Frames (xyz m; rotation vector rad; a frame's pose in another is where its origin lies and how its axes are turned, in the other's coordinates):
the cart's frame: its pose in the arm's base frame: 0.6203 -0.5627 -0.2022 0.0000 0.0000 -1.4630
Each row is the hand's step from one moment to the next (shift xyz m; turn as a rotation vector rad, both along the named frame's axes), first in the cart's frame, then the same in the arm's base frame.
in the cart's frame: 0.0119 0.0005 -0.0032 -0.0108 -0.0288 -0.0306
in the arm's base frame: 0.0018 -0.0118 -0.0032 -0.0298 0.0076 -0.0306
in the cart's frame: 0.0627 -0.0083 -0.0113 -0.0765 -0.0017 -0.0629
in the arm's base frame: -0.0015 -0.0632 -0.0113 -0.0099 0.0759 -0.0629
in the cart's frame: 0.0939 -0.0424 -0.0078 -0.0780 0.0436 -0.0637
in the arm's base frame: -0.0321 -0.0979 -0.0078 0.0350 0.0822 -0.0637
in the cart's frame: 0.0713 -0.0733 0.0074 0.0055 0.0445 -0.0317
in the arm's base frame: -0.0652 -0.0788 0.0074 0.0448 -0.0007 -0.0317
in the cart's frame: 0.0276 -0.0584 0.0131 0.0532 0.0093 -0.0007
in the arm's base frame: -0.0551 -0.0337 0.0131 0.0150 -0.0519 -0.0007
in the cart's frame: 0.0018 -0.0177 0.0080 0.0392 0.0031 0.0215
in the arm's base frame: -0.0174 -0.0037 0.0080 0.0073 -0.0386 0.0215
